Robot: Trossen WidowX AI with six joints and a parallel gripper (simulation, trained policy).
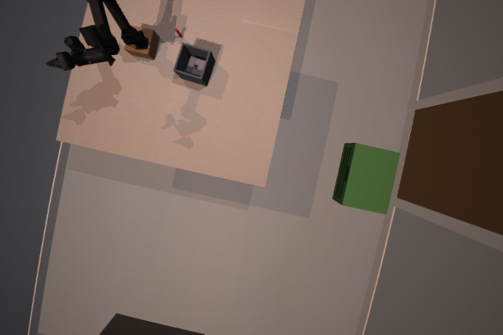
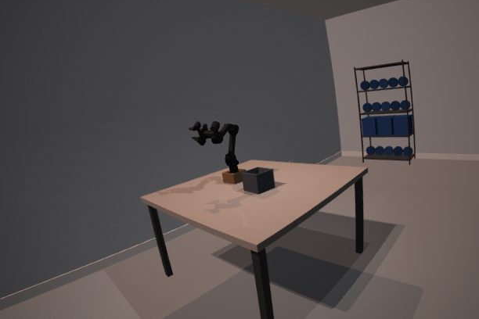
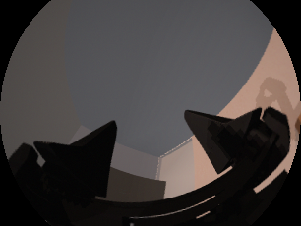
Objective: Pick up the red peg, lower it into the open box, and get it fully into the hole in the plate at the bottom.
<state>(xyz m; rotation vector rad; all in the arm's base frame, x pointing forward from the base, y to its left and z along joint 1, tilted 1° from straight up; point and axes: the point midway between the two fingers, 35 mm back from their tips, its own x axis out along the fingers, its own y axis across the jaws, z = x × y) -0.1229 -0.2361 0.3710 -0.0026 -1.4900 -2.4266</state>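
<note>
My gripper tip is 41 cm above the red peg, 35 cm short of it and 34 cm to the right of it. The rest, counted from my gripper tip: grey plate: 46 cm ahead, 41 cm below, 14 cm to the left.
</note>
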